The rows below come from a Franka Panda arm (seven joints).
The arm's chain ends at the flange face. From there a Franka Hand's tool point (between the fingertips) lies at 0.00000 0.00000 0.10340 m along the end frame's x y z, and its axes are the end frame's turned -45 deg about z.
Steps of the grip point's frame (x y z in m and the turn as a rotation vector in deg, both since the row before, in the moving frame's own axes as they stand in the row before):
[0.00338 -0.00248 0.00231 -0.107 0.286 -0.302]
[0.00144 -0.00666 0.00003 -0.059 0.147 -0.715]
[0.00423 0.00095 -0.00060 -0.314 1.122 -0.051]
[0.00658 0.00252 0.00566 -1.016 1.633 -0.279]
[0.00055 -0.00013 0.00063 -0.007 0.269 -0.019]
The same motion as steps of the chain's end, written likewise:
[0.00014 -0.00391 0.00231 0.127 0.278 -0.302]
[-0.00395 -0.00561 0.00003 0.062 0.146 -0.715]
[0.00183 -0.00129 -0.00058 0.571 1.015 -0.051]
[0.00306 -0.00208 0.00572 0.436 1.873 -0.279]
[-0.00006 -0.00015 0.00063 0.185 0.195 -0.019]

